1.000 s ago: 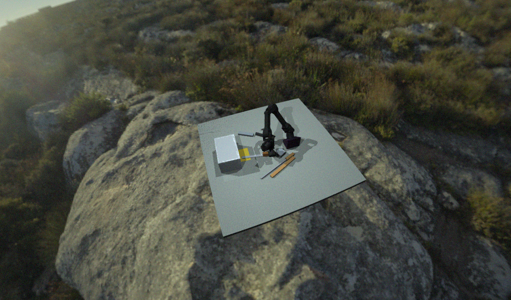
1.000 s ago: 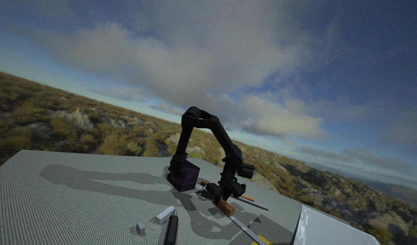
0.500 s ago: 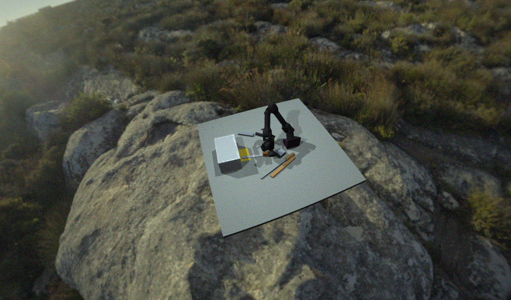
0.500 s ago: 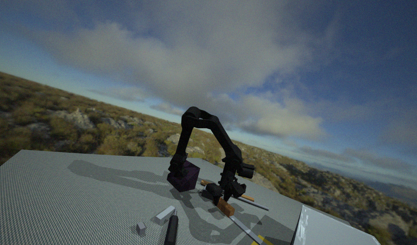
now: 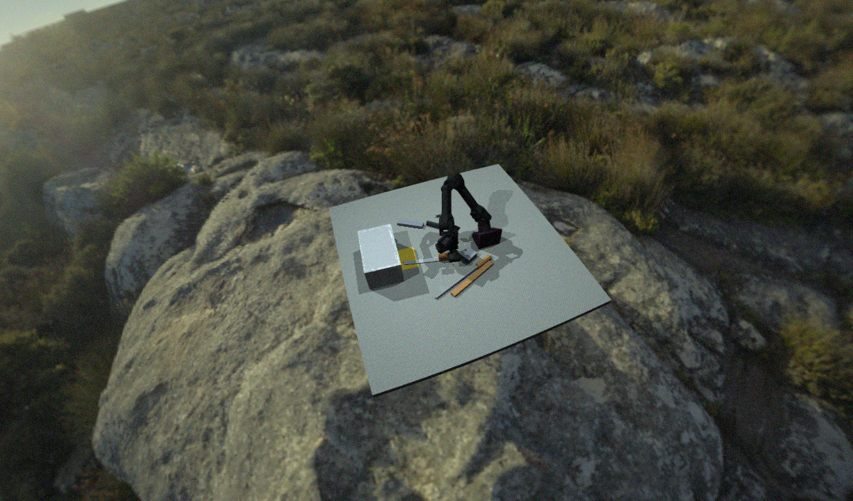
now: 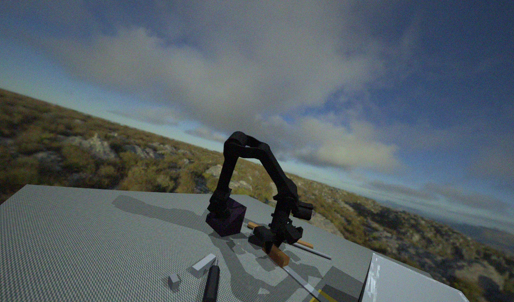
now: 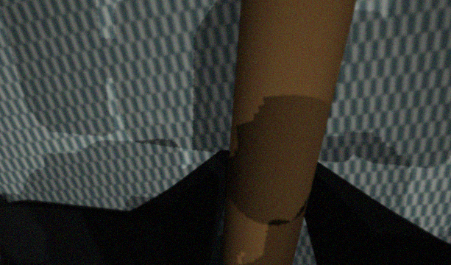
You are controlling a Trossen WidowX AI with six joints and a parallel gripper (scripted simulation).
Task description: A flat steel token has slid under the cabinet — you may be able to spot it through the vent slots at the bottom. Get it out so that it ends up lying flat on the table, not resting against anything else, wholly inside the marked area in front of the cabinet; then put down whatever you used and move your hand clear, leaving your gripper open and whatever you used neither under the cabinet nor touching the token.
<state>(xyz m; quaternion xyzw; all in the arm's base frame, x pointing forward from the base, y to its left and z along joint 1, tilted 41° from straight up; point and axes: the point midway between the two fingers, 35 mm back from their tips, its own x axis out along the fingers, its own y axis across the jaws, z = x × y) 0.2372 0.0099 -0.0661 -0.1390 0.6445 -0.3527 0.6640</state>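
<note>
The grey block is 9 cm behind my gripper tip, 3 cm to the left of it and 1 cm above it. The rest, counted from my gripper tip: grey bar: 8 cm behind, 25 cm to the right; then small grey cube: 7 cm behind, 34 cm to the right; then wooden stick: 4 cm behind, 18 cm to the left.
</note>
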